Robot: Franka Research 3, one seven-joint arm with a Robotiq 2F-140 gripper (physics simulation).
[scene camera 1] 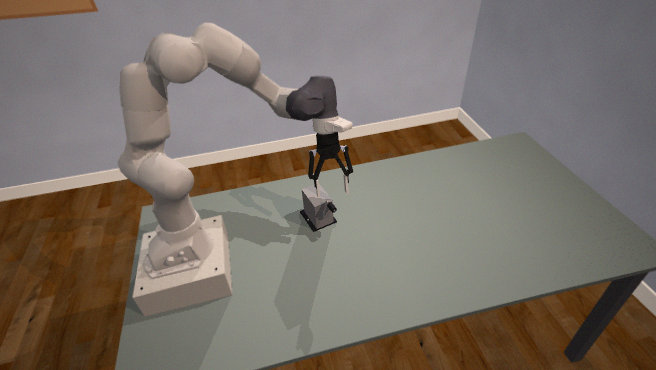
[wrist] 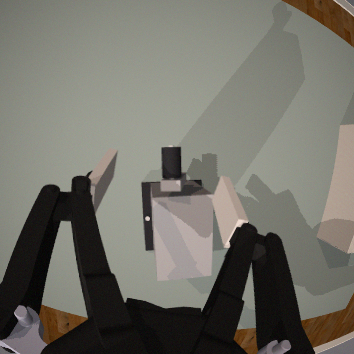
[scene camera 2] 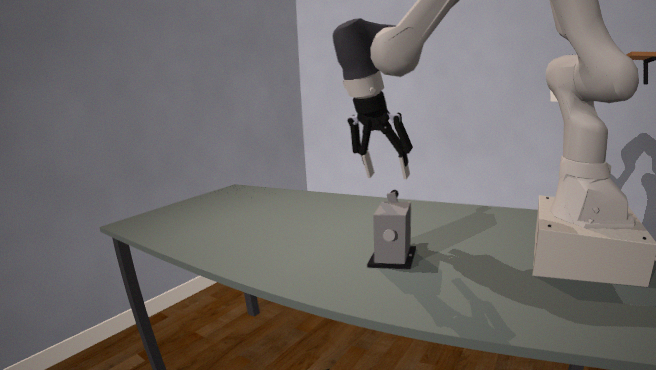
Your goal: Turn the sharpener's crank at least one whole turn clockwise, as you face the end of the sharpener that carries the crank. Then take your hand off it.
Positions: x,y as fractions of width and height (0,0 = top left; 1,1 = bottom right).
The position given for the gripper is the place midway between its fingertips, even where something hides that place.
Scene:
gripper: scene camera 1 0.51,0.53; wrist 0.47,0.50; scene camera 2 0.59,0.47

